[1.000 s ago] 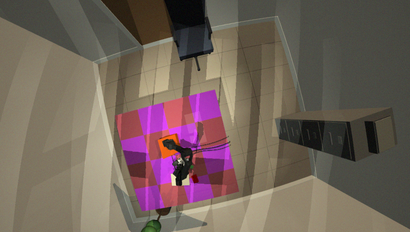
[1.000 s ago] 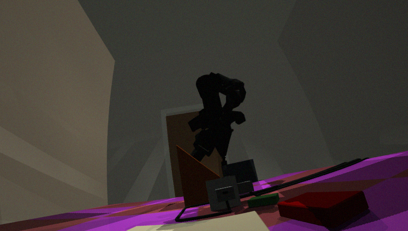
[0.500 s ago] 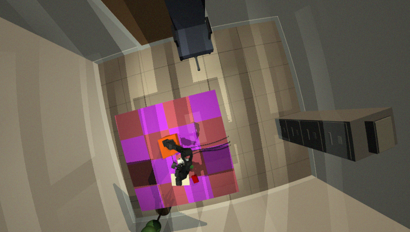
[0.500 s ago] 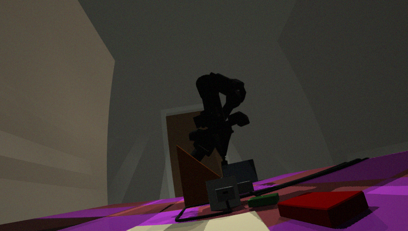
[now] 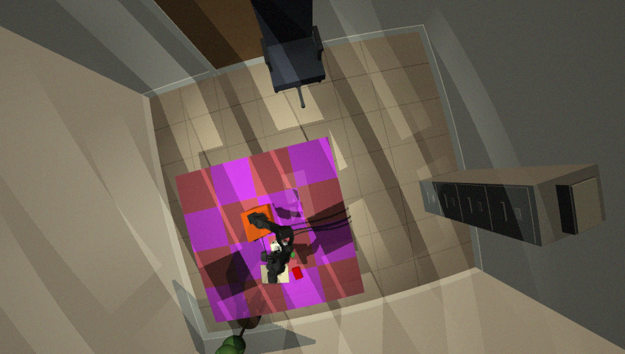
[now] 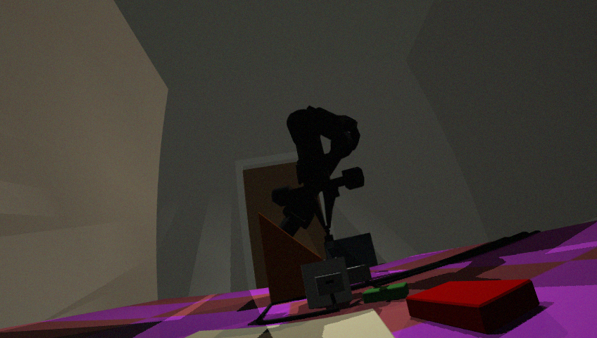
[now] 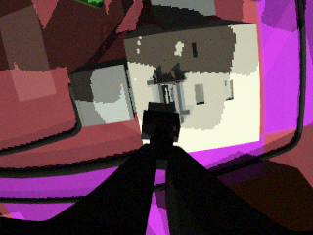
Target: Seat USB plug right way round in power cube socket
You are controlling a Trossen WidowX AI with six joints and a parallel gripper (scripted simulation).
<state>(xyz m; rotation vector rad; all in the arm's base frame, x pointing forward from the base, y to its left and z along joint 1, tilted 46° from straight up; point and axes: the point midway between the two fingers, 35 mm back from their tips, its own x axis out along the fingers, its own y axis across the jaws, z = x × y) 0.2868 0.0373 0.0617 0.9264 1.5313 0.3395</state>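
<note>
My gripper tip is now 2 cm above the dark USB plug. The rest, counted from my gripper tip: pale sheet: 22 cm ahead, 14 cm to the right, 13 cm below; then green block: 13 cm below, 10 cm ahead, 4 cm to the left; then USB socket: 7 cm below, 1 cm to the right.
</note>
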